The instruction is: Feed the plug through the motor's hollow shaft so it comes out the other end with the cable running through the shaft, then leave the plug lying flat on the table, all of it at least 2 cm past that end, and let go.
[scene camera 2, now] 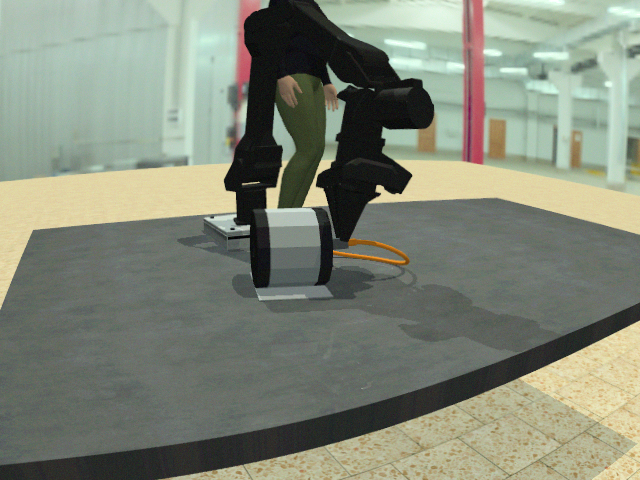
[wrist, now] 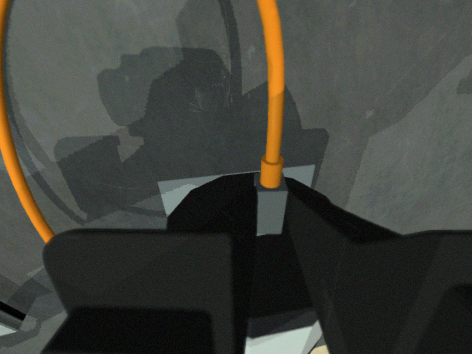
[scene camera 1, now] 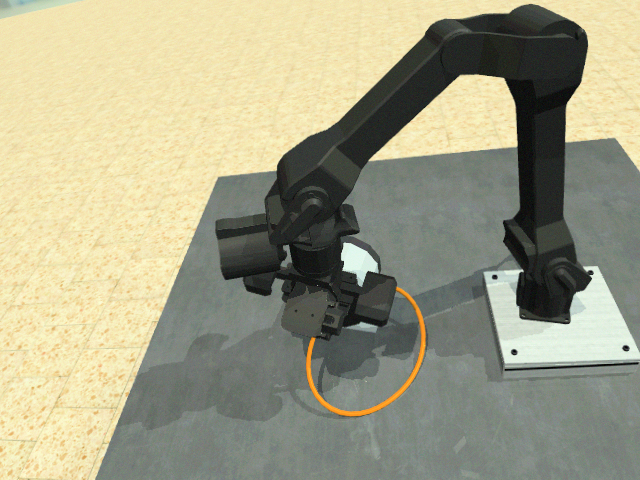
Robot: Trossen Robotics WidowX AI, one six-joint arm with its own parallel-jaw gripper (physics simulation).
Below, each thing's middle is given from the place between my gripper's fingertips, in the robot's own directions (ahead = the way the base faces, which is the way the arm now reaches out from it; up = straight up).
I see the grey plug (wrist: 271,201) 10 mm to the right of my hand.
